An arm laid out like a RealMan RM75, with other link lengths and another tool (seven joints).
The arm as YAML. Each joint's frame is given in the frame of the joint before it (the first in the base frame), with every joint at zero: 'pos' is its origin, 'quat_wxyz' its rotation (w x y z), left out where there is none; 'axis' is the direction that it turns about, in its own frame. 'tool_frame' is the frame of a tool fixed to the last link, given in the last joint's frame.
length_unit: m
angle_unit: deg
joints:
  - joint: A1
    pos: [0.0, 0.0, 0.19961]
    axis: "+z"
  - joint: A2
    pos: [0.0, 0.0, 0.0]
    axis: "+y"
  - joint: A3
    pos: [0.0, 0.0, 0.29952]
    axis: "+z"
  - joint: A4
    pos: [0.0, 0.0, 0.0]
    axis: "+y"
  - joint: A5
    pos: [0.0, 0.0, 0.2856]
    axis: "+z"
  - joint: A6
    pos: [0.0, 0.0, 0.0]
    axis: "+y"
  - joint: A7
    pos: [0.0, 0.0, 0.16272]
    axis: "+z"
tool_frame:
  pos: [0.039, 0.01, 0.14]
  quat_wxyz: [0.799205, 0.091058, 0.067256, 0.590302]
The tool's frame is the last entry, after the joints.
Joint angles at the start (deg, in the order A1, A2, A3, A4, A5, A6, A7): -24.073 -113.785 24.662 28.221 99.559 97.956 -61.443
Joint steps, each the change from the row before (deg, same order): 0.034 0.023 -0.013 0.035 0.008 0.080 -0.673; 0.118 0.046 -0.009 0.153 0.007 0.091 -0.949; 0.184 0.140 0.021 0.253 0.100 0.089 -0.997; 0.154 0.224 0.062 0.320 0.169 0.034 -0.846; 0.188 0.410 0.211 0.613 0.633 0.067 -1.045; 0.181 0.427 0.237 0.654 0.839 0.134 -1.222; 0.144 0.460 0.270 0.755 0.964 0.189 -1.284; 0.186 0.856 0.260 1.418 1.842 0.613 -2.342; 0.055 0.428 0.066 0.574 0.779 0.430 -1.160; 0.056 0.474 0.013 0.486 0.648 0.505 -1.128; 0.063 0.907 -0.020 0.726 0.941 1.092 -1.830
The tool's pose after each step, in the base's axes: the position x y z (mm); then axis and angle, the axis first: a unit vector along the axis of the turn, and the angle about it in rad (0 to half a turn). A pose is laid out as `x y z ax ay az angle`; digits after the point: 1 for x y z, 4 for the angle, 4 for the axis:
-276.1 457.4 -44.2 -0.8718 0.4349 -0.2256 1.9813
-277.1 457.2 -42.9 -0.8749 0.4273 -0.2280 1.9832
-278.9 456.9 -41.1 -0.8782 0.4201 -0.2286 1.9871
-281.0 456.9 -39.1 -0.8809 0.4153 -0.2271 1.9923
-284.3 456.3 -37.3 -0.8839 0.4118 -0.2218 2.0079
-287.8 455.3 -36.3 -0.8874 0.4071 -0.2166 2.0280
-291.1 454.1 -35.3 -0.8906 0.4029 -0.2108 2.0511
-296.4 451.6 -32.2 -0.8959 0.3960 -0.2012 2.0922
-298.3 450.3 -30.2 -0.8983 0.3919 -0.1985 2.1102
-300.0 448.8 -27.3 -0.9005 0.3879 -0.1966 2.1258
-302.1 445.9 -21.1 -0.9033 0.3821 -0.1949 2.1510

